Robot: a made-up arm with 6 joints. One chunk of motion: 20 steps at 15 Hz.
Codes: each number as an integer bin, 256 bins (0 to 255) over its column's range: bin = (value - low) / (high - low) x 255, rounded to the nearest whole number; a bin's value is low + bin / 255 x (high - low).
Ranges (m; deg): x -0.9..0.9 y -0.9..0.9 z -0.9..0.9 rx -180..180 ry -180..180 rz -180..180
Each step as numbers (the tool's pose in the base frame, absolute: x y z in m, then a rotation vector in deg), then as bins.
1 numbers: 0.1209 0.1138 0.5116 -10.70 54.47 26.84
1 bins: 145 144 200 120 166 147
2 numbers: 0.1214 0.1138 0.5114 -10.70 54.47 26.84
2 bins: 145 144 200 120 166 147
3 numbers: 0.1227 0.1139 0.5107 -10.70 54.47 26.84
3 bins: 145 144 200 120 166 147
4 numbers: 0.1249 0.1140 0.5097 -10.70 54.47 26.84
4 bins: 145 144 200 120 166 147
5 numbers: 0.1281 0.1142 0.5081 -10.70 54.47 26.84
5 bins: 146 144 199 120 166 147
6 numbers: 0.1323 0.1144 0.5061 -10.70 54.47 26.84
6 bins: 146 144 199 120 166 147
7 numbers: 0.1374 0.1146 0.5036 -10.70 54.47 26.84
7 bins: 147 144 199 120 166 147
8 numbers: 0.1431 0.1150 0.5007 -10.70 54.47 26.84
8 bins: 148 144 198 120 166 147
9 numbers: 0.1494 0.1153 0.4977 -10.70 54.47 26.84
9 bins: 149 144 198 120 166 147
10 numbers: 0.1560 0.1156 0.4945 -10.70 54.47 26.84
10 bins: 150 144 198 120 166 147
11 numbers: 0.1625 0.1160 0.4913 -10.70 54.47 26.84
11 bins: 151 144 197 120 166 147
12 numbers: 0.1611 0.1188 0.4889 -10.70 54.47 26.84
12 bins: 150 144 197 120 166 147
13 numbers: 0.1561 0.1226 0.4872 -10.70 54.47 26.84
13 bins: 150 145 197 120 166 147
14 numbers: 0.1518 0.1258 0.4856 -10.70 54.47 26.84
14 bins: 149 145 196 120 166 147
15 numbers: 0.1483 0.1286 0.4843 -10.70 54.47 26.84
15 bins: 149 146 196 120 166 147
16 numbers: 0.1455 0.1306 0.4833 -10.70 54.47 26.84
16 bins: 148 146 196 120 166 147
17 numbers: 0.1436 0.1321 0.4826 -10.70 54.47 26.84
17 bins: 148 146 196 120 166 147
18 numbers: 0.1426 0.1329 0.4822 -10.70 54.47 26.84
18 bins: 148 146 196 120 166 147
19 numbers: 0.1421 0.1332 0.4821 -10.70 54.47 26.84
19 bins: 148 146 196 120 166 147
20 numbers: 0.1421 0.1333 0.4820 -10.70 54.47 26.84
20 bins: 148 146 196 120 166 147
